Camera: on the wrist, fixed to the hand. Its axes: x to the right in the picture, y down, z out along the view.
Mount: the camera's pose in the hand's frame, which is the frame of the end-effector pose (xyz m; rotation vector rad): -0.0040 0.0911 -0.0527 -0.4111 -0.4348 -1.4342
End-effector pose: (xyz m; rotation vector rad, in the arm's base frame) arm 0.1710 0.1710 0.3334 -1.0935 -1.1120 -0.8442
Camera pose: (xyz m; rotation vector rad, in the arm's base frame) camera 0.2686 0.1450 0.3034 -0.6664 -2.1956 -2.0633
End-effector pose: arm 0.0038 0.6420 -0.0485 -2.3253 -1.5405 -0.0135
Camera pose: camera 0.0933 0.5914 -0.0256 0.7721 2.7558 0.1639
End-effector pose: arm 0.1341 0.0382 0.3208 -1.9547 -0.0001 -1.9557
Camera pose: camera 0.1068 -0.0592 0.2914 1.6508 0.8853 1.1902
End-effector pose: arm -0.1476 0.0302 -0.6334 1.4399 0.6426 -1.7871
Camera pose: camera -0.0432 0.0167 -0.6364 -0.1009 -1.8407 2.4604
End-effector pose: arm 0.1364 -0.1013 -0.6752 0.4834 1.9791 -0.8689
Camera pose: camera 0.1651 -0.0008 -0.6883 -1.4172 1.8021 -1.1489
